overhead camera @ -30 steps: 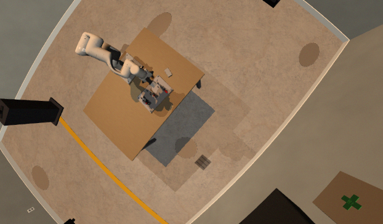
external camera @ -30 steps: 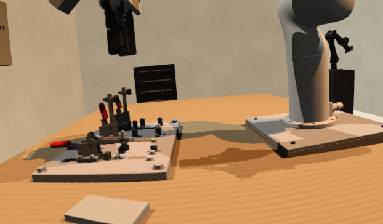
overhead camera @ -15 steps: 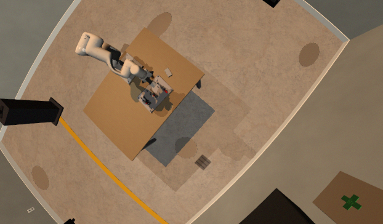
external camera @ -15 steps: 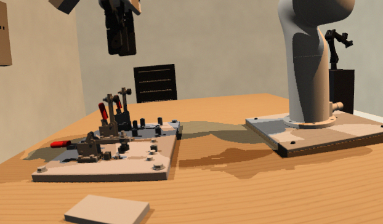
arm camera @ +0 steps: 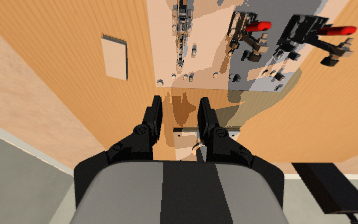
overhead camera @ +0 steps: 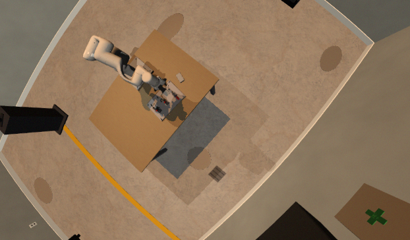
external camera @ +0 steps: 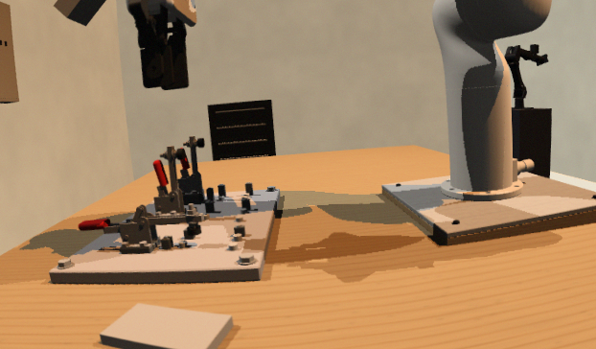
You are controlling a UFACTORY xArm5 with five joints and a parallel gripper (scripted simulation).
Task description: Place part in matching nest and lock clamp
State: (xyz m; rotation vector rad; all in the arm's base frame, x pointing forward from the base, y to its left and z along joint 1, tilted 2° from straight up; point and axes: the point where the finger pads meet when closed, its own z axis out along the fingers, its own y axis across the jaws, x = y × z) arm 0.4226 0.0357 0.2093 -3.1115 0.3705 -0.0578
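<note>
The clamp is 5 cm ahead of my hand, 1 cm to the right of it and 17 cm below it. From my hand the other things lie so: fixture plate 11 cm to the right, 21 cm below; then flat tan part 1 cm ahead, 16 cm to the left, 21 cm below.
</note>
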